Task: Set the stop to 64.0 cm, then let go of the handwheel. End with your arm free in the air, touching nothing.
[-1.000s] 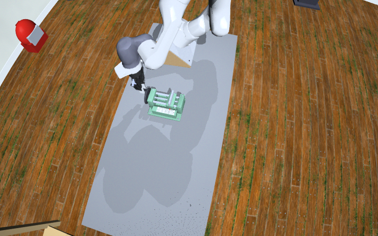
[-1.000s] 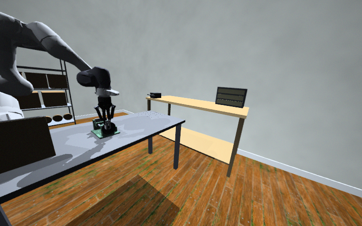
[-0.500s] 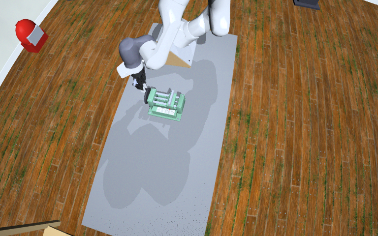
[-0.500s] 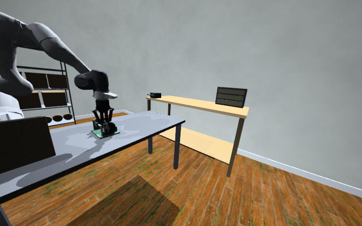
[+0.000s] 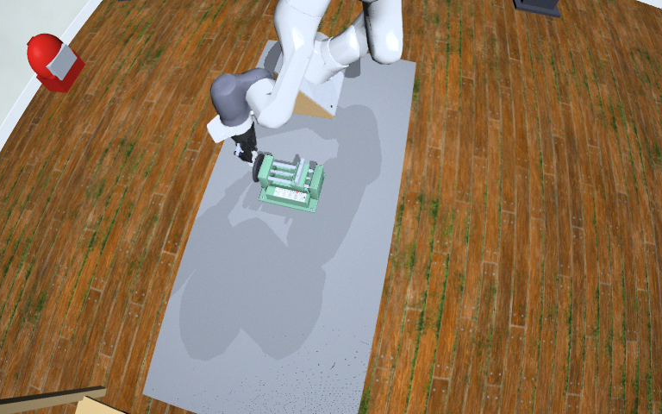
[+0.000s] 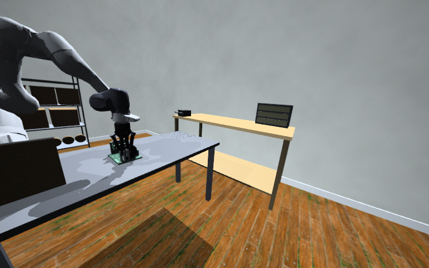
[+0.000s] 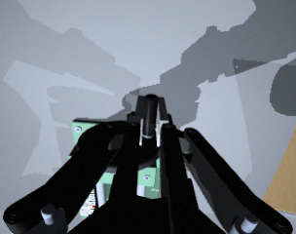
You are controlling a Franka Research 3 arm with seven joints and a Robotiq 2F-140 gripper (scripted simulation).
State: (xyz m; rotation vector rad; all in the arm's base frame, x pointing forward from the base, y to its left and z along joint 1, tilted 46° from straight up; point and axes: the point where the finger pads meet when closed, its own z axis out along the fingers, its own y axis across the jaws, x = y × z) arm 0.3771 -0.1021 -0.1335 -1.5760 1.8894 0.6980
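Now: hand 1 cm short of the dark handwheel, 2 cm to the right of it and 1 cm above it. From my hand the other things lie so: stop carriage 7 cm ahead, 17 cm to the left, 1 cm above.
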